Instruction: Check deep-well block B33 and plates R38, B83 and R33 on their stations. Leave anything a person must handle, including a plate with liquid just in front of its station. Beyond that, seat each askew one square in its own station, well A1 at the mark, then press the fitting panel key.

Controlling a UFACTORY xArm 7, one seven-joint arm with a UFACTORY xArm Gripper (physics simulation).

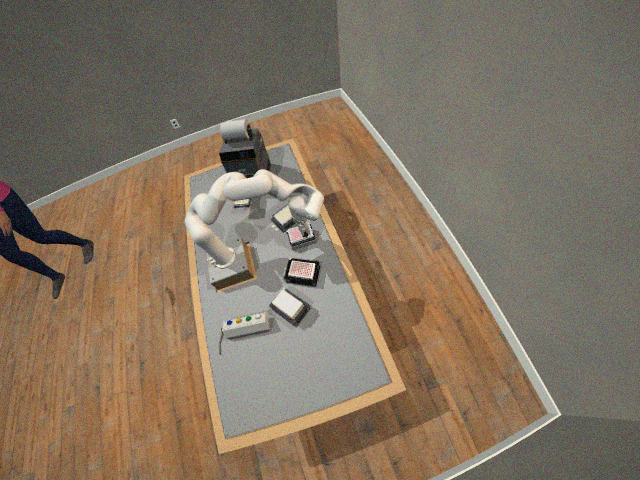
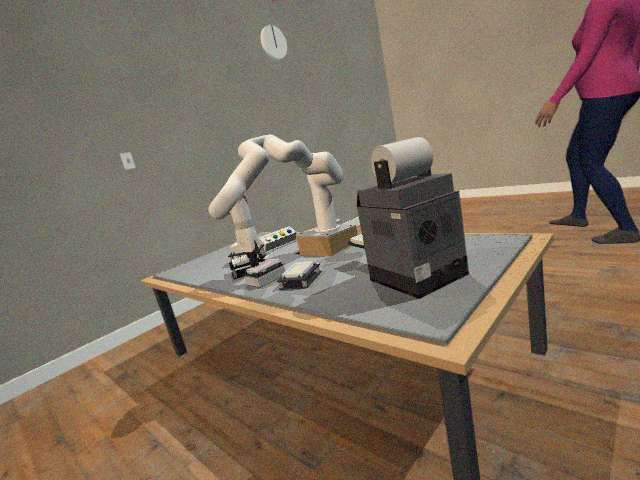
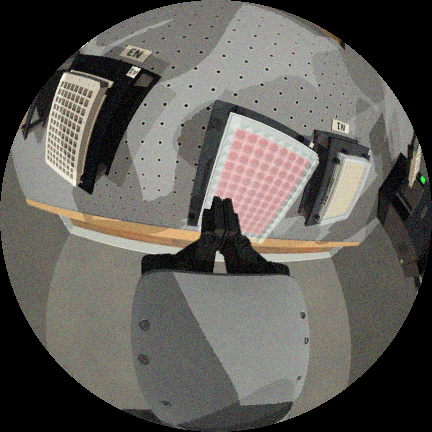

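My gripper [image 1: 305,233] [image 3: 218,208] is shut and empty, with its fingertips over the near edge of the pink-welled plate [image 1: 295,236] [image 2: 266,266] [image 3: 262,175]. Whether they touch is unclear. That plate's dark station shows along its left and far sides. A pale yellow plate [image 1: 283,215] [image 2: 300,268] [image 3: 345,186] lies on the N1 station [image 3: 314,175]. A white-topped block with many wells [image 1: 303,268] [image 3: 72,130] is on the black N3 station [image 3: 120,105], whose A1 mark shows. A white-topped plate [image 1: 290,303] is on another dark station. The plates' names are unreadable.
The key panel [image 1: 245,324] [image 2: 279,239] has blue, yellow, green and white keys. A dark instrument with a white roll [image 1: 235,131] [image 2: 410,157] stands at one table end. A small pale item [image 1: 241,203] lies near it. A person [image 1: 31,227] [image 2: 602,118] is beyond the table.
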